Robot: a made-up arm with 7 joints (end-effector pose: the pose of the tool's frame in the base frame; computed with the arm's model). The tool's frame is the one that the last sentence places. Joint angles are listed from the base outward.
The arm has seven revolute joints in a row. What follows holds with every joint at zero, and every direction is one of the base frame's. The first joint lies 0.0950 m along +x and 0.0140 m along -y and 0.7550 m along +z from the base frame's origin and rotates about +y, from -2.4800 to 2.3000 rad. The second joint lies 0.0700 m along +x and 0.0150 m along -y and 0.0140 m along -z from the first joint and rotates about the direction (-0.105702, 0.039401, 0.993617), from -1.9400 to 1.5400 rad. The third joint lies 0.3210 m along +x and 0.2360 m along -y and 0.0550 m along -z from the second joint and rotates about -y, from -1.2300 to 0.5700 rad. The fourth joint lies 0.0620 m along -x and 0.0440 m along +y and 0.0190 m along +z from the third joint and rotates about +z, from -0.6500 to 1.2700 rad. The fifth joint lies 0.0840 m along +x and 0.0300 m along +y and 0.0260 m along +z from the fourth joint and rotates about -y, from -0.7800 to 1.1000 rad. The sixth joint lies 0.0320 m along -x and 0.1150 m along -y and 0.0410 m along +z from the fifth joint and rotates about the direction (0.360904, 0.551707, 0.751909), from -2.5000 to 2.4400 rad. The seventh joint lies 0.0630 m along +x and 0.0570 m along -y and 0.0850 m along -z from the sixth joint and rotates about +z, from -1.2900 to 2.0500 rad. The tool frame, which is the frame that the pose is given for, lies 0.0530 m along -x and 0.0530 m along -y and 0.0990 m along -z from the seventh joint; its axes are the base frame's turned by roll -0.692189, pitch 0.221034 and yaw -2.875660 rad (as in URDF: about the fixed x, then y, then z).
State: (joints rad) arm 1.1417 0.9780 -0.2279 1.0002 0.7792 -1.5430 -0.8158
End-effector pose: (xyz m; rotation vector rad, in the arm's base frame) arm 0.1661 0.2499 0.1914 0.1744 -1.4168 1.7692
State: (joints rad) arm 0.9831 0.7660 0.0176 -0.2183 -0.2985 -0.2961 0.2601
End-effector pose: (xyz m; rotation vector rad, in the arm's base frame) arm 0.2897 -0.1759 0.2301 -1.4125 1.1310 -1.9452
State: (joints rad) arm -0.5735 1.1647 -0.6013 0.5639 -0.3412 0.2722 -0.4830
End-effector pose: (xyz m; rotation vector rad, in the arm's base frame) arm 0.5770 0.0830 0.9031 -1.0387 -0.3352 -1.9105
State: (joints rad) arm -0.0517 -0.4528 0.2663 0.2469 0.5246 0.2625 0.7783
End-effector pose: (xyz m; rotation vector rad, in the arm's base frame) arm 0.4836 -0.5379 0.6562 0.4070 0.2850 -1.8094
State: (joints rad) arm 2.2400 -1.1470 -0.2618 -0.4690 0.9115 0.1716 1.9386
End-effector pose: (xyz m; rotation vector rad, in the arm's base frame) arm 0.0708 -0.5982 0.9540 -2.6544 1.1748 -0.9062
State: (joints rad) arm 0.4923 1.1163 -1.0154 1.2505 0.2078 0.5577 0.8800
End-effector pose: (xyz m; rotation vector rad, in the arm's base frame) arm 0.2334 0.1419 0.3879 -1.4134 1.2123 1.4449
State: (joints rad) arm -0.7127 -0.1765 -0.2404 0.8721 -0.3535 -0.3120 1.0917
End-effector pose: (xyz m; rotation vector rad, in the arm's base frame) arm 0.5989 -0.3915 0.9377 -0.3190 0.1692 -1.2951
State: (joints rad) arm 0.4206 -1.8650 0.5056 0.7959 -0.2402 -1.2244 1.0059
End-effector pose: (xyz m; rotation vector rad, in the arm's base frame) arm -0.3268 -0.3694 0.8801 0.2209 0.7281 2.5631
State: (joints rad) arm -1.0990 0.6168 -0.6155 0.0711 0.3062 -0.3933 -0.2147
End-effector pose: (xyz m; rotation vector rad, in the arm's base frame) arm 0.4860 -0.1805 1.1749 1.2575 0.2037 -2.0985
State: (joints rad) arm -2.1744 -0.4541 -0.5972 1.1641 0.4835 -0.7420 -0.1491
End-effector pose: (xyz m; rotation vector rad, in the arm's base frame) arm 0.0663 -0.3827 1.2161 2.0406 0.4244 -0.3100
